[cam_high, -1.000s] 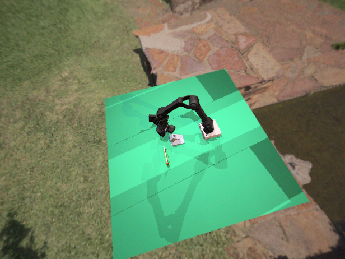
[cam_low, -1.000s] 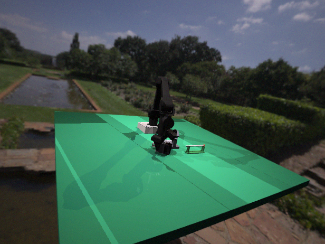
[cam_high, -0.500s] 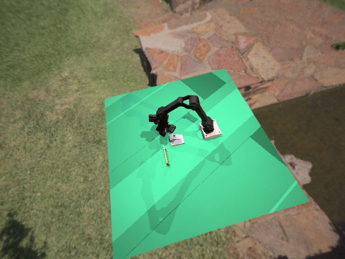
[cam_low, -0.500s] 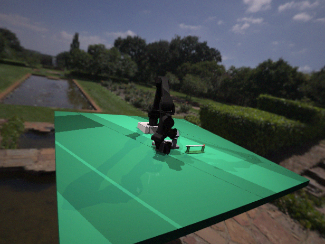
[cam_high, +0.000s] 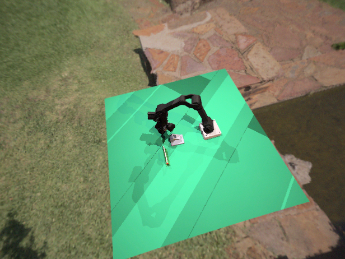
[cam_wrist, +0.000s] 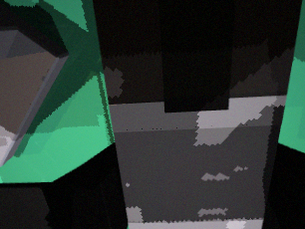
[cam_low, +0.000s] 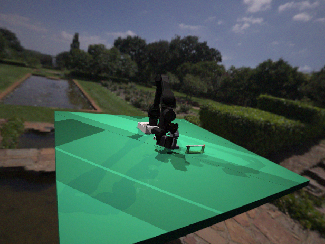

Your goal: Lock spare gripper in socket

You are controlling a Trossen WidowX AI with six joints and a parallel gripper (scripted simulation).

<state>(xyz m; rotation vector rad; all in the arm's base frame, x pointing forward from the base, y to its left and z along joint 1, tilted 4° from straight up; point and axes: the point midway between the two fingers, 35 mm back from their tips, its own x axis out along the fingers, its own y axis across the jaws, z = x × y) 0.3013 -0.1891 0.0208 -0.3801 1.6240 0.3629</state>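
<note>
My gripper tip is now 20 mm past the grey mount and 130 mm to the right of it. The rest, counted from my gripper tip: spare gripper 10 mm ahead, 10 mm to the left, 20 mm above; green cradle 100 mm ahead, 220 mm to the left, 30 mm below.
</note>
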